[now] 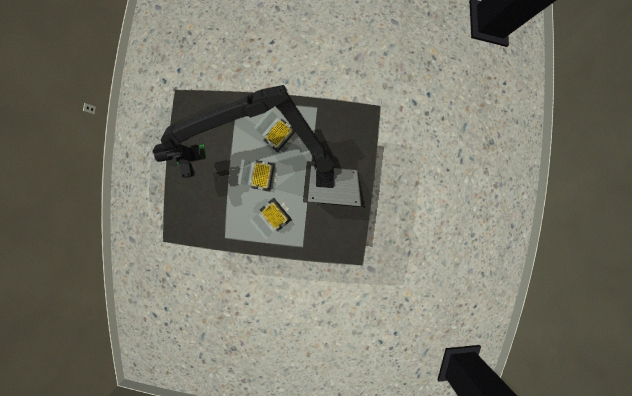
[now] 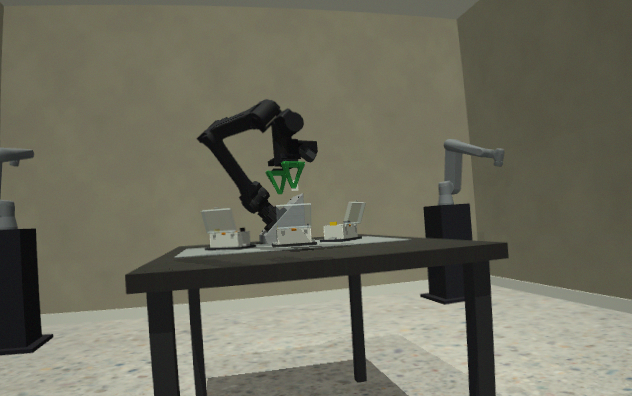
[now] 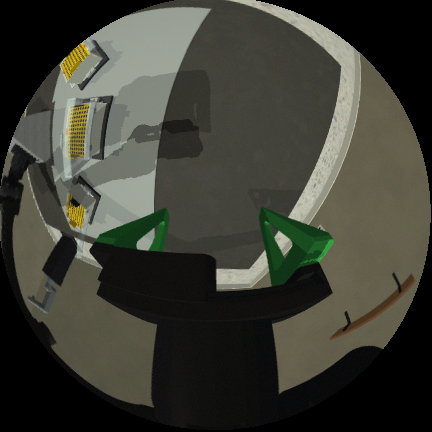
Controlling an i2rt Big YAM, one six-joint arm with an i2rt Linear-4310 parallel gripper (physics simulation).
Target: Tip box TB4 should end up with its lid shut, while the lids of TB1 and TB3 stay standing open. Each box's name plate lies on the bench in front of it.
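Where they show: gripper, between the fingertips: (image 1: 196,156) (image 2: 286,191) (image 3: 213,212); arm's base, origin of its link: (image 1: 324,178) (image 2: 276,220).
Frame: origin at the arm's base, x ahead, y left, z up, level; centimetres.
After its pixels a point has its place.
Note:
Three small white tip boxes with yellow tip racks stand in a row with lids standing open: one at the elbow side (image 1: 278,133) @(x 25.3, y -22.1, z -3.7 cm) (image 2: 229,239) (image 3: 76,212) @(x 26.4, y -22.2, z -3.8 cm), a middle one (image 1: 262,175) (image 2: 293,235) @(x 37.2, y -0.6, z -5.8 cm) (image 3: 78,131) @(x 41.0, y -0.1, z 2.0 cm) and one at the far side (image 1: 275,215) (image 2: 340,231) (image 3: 75,62). Their clear lids rise on the side away from the robot base. I cannot read any name plate, so I cannot tell which box is TB4, TB1 or TB3. My gripper (image 1: 191,157) @(x 63.4, y -7.3, z 8.0 cm) (image 2: 287,190) @(x 63.4, y -7.3, z 8.0 cm) (image 3: 213,212) @(x 63.4, y -7.3, z 8.0 cm) is open and empty, green fingers pointing down, high above the table, beyond the lids from the base.
The boxes stand on a light grey mat (image 1: 240,230) @(x 44.8, y 31.6, z -9.5 cm) (image 2: 187,252) @(x 31.1, y -37.5, z -9.5 cm) on the dark table (image 1: 200,230) @(x 69.3, y 33.7, z -9.8 cm) (image 2: 320,265) @(x 92.7, y -6.5, z -11.0 cm) (image 3: 250,125) @(x 70.4, y 3.5, z -9.8 cm). The arm's base plate (image 1: 345,192) @(x -10.1, y 6.0, z 5.6 cm) is at the table's other side. The bent arm passes high beside the elbow-side box. Two pedestals with grey arms stand away from the table.

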